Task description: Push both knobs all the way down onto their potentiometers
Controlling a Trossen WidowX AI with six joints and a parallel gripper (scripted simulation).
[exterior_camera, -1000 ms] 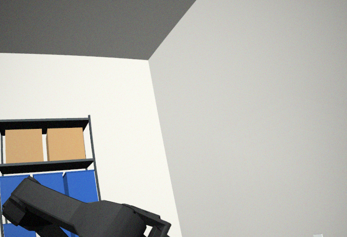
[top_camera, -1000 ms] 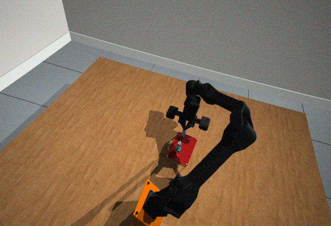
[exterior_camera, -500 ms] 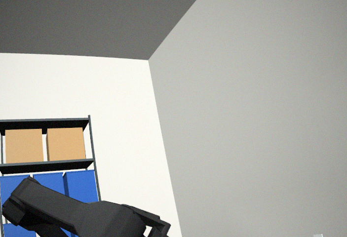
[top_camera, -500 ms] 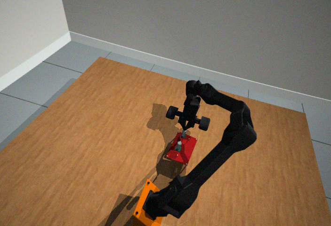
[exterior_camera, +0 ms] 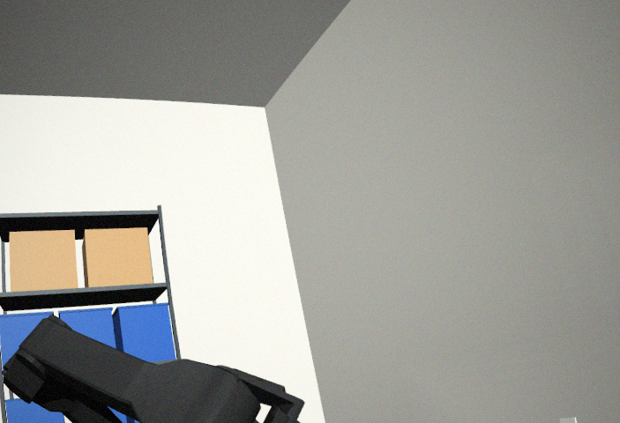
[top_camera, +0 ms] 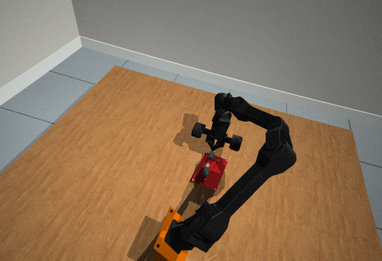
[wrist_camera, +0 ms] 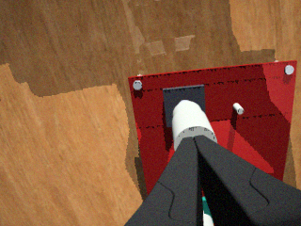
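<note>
My gripper tip is now 2 cm above the knob. The rest, counted from my gripper tip: teal potentiometer: 8 cm behind, 2 cm below.
</note>
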